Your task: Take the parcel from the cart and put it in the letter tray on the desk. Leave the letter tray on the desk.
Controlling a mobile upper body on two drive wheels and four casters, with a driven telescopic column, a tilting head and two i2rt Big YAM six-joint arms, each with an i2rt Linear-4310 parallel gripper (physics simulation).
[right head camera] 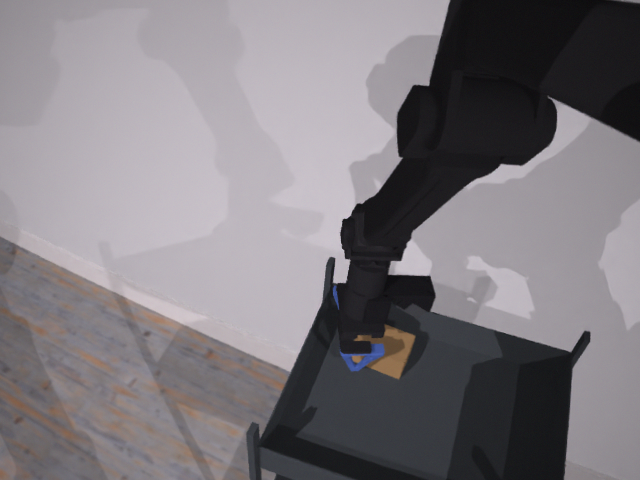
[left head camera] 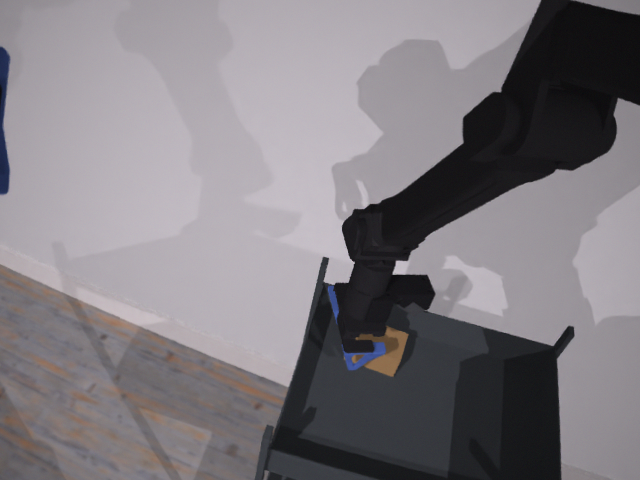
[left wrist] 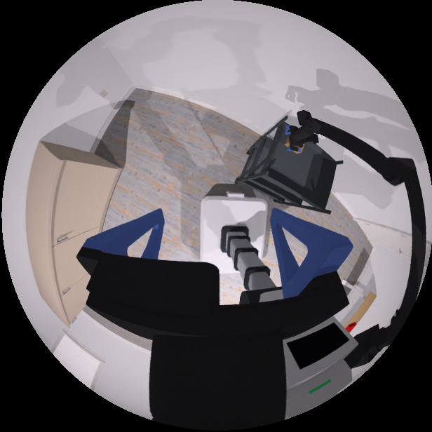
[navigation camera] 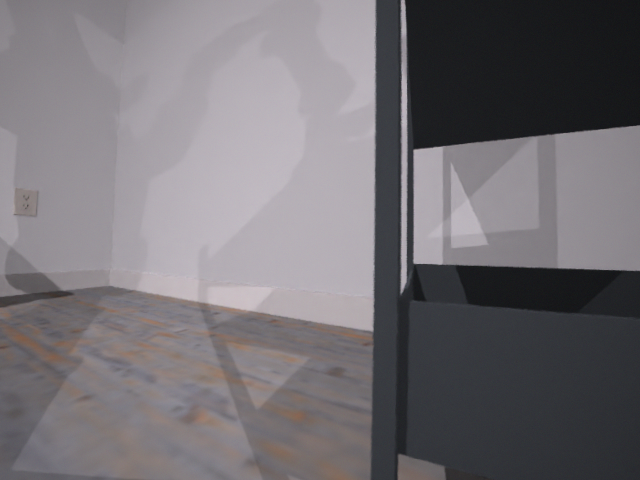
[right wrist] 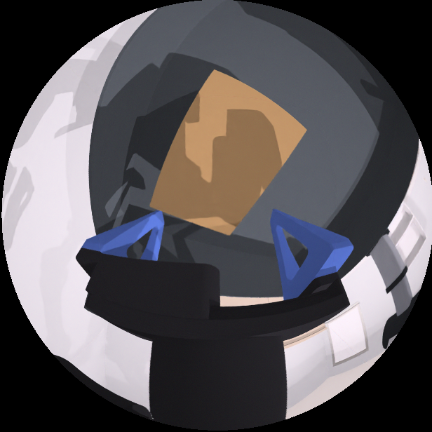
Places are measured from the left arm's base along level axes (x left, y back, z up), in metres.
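Pixels of known places: right gripper, fingertip midpoint: (right head camera: 351,346) (left head camera: 346,346).
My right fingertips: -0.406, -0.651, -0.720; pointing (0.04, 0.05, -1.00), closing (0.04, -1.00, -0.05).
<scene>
For each thing: its middle in the pictures, then the offset to it from my right fingertips, as dx, dy, dz. "spot": a spot on its surface instead.
- tan parcel, body centre: (right head camera: 382,347) (left head camera: 375,346) -0.053, +0.001, -0.002
- cart, surface spot: (right head camera: 408,418) (left head camera: 406,415) spot: -0.087, +0.121, -0.027
The tan parcel (left head camera: 395,356) (right head camera: 401,356) (left wrist: 301,145) (right wrist: 235,150) lies in the dark grey top tray of the cart (left head camera: 408,413) (right head camera: 408,418) (left wrist: 305,172) (right wrist: 340,125), toward its wall-side corner. My right gripper (left head camera: 345,343) (right head camera: 347,343) (right wrist: 216,215) is open over the parcel, its blue fingers wide apart. In the right wrist view the parcel's near end shows close to the line between the fingertips; whether they touch it is unclear. My left gripper (left wrist: 216,214) is open and empty, away from the cart. I cannot make out the letter tray or the desk.
The wall rises behind the cart, whose post (navigation camera: 387,206) and corner posts stand up. In the left wrist view a beige cabinet (left wrist: 80,200) stands at the left, my white base (left wrist: 232,212) lies below, and a grey box with a black panel (left wrist: 320,345) shows lower right.
</scene>
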